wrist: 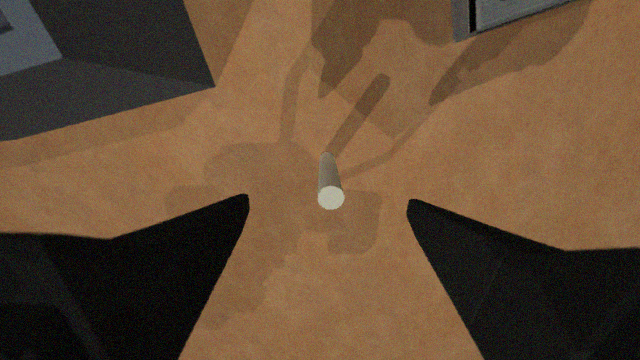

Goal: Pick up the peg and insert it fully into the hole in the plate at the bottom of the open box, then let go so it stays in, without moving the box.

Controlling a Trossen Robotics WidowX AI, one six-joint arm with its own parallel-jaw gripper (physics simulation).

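Places are measured from the arm's base along level axes (x ahead, y left, z up), in centimetres.
Where they show: gripper, between the fingertips: [329, 204].
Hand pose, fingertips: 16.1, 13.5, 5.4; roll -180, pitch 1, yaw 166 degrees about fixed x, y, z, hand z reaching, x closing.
Things, the pixels of their top centre, and the offset from my fingertips, as dx, dy, dz. "pt": a spot on its surface instead. Level surfaces: height alone.
- peg, centre of its top: [330, 198] -0.2, -0.6, +0.4
- open box, a spot on its surface: [37, 42] pt +7.9, -8.9, +2.2
- brown table, height of its surface: dz -7.6
The peg [330, 182] is a thin, pale grey cylinder standing upright on the brown table, its round top end facing the camera. My gripper [329, 204] is open and empty. One black fingertip is to the left of the peg and the other to the right, with a wide gap on each side, and neither touches it. How far the fingertips are above or beside the peg's top is hard to tell. The open box [37, 42] shows in part at the upper left, with its blue-grey rim and dark outer walls. The plate and its hole do not show clearly.
Part of a grey metal block [525, 11] with a black slot along its edge is at the upper right. The brown table [550, 165] lies between the box and the block, with shadows of the arm and the peg across it.
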